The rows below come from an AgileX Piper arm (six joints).
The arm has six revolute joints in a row. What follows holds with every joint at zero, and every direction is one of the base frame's.
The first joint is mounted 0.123 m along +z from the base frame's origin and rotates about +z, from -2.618 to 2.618 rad.
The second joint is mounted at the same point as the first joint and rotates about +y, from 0 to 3.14 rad.
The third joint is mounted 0.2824 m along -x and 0.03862 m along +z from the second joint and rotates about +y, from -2.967 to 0 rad.
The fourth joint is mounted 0.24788 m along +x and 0.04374 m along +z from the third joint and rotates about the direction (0.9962, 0, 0.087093), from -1.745 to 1.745 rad.
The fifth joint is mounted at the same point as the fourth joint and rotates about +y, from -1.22 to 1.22 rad.
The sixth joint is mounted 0.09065 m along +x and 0.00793 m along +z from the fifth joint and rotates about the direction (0.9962, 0, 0.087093), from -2.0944 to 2.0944 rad.
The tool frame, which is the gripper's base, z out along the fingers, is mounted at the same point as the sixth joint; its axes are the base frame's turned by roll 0, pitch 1.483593 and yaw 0 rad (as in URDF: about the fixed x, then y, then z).
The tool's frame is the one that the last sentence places.
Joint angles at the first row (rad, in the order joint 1, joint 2, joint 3, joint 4, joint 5, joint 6):
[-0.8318 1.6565 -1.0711 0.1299 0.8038 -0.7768]
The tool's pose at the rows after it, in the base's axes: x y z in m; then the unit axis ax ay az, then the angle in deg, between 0 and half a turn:
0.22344 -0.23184 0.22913 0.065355 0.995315 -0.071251 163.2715
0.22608 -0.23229 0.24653 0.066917 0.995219 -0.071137 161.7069
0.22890 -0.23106 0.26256 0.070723 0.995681 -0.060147 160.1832
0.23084 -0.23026 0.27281 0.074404 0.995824 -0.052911 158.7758
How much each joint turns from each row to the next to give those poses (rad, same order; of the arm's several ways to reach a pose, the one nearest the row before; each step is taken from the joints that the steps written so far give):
[0.0000 -0.0169 -0.0422 0.0049 0.0226 0.0000]
[0.0000 -0.0170 -0.0488 0.0183 0.0470 0.0000]
[0.0000 -0.0115 -0.0496 0.0336 0.0583 0.0000]
[-0.0011 -0.0068 -0.0309 0.0275 0.0309 0.0000]

